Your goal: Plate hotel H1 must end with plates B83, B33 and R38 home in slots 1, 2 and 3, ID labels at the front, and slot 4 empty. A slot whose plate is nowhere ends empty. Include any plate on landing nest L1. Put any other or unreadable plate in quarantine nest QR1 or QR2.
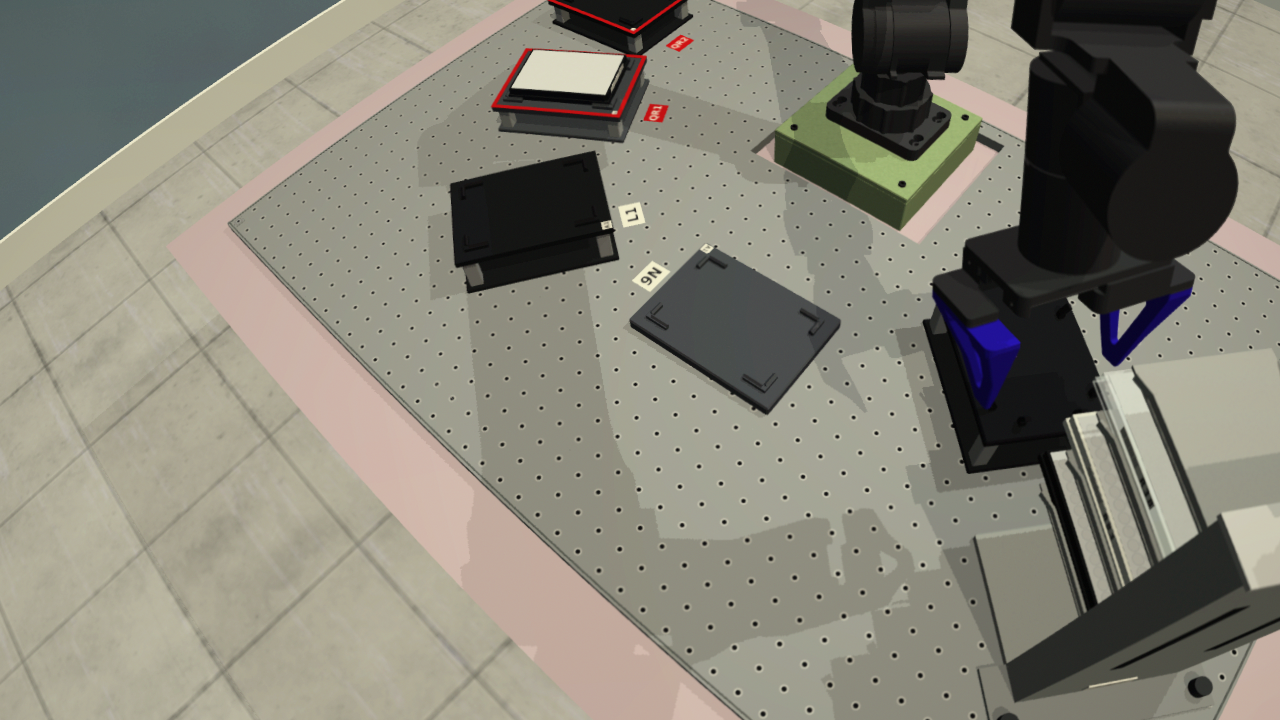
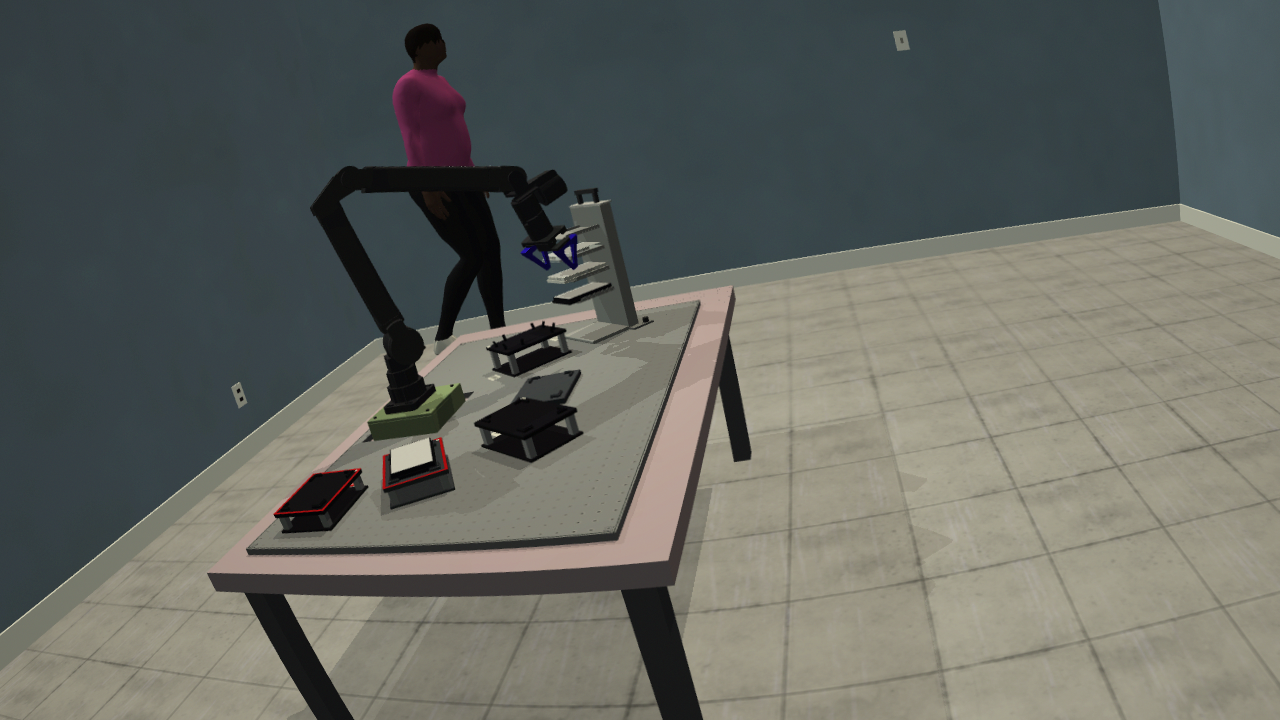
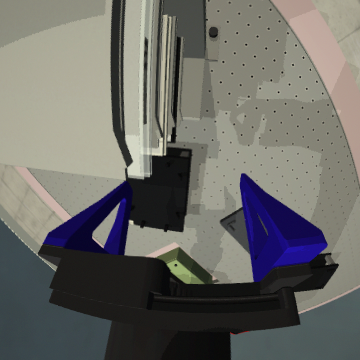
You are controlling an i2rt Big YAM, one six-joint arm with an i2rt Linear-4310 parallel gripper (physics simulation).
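Pixels of known places: gripper, fingertip midpoint: (image 1: pixel 1048 381) (image 2: pixel 561 268) (image 3: pixel 182 182); arm's base, link origin: (image 1: pixel 887 119) (image 2: pixel 411 402) (image 3: pixel 170 283).
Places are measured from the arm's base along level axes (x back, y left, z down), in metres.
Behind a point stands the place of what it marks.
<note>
Hotel H1 (image 1: pixel 1127 617) {x -0.430, y 0.413, z -0.171 m} (image 2: pixel 612 246) {x -0.425, y 0.407, z -0.173 m} stands at the table's far end. Its lowest plate (image 2: pixel 581 293) {x -0.333, y 0.368, z -0.081 m} has a dark underside; two pale plates (image 2: pixel 577 272) {x -0.335, y 0.371, z -0.134 m} (image 2: pixel 586 249) {x -0.366, y 0.385, z -0.182 m} sit above it. The top shelf (image 2: pixel 586 230) {x -0.376, y 0.390, z -0.227 m} looks thin and bare. The plates' IDs are not readable. My gripper (image 1: pixel 1051 385) {x -0.322, y 0.303, z -0.163 m} (image 2: pixel 562 266) {x -0.322, y 0.303, z -0.163 m} (image 3: pixel 182 182) {x -0.322, y 0.303, z -0.163 m} is open and empty, beside the hotel's upper shelves and above the pegged stand. A cream-topped plate (image 1: pixel 568 71) {x -0.175, y -0.337, z -0.018 m} (image 2: pixel 411 456) {x -0.181, y -0.345, z -0.018 m} sits on QR1 (image 1: pixel 510 109) {x -0.255, y -0.359, z -0.001 m}, its ID unreadable. Landing nest L1 (image 1: pixel 528 205) {x -0.355, y -0.207, z -0.013 m} (image 2: pixel 523 417) {x -0.357, y -0.218, z -0.013 m} and nest QR2 (image 1: pixel 617 10) {x -0.029, y -0.400, z -0.003 m} (image 2: pixel 317 492) {x -0.004, y -0.431, z -0.003 m} hold no plate.
A black pegged stand (image 1: pixel 1029 438) {x -0.272, y 0.314, z -0.022 m} (image 2: pixel 528 338) {x -0.212, y 0.260, z -0.023 m} (image 3: pixel 160 200) {x -0.204, y 0.254, z -0.023 m} stands close by the hotel's open side. The low grey nest N6 (image 1: pixel 733 326) {x -0.318, y 0.036, z 0.025 m} (image 2: pixel 550 386) {x -0.323, y 0.035, z 0.025 m} (image 3: pixel 234 225) {x -0.272, y 0.084, z 0.025 m} lies between it and L1. The arm's green base (image 1: pixel 895 170) {x -0.064, y 0.051, z 0.001 m} (image 2: pixel 416 416) {x -0.057, y -0.088, z 0.003 m} (image 3: pixel 187 267) {x -0.095, y 0.036, z 0.005 m} is at one side. A person (image 2: pixel 434 116) stands behind the table.
</note>
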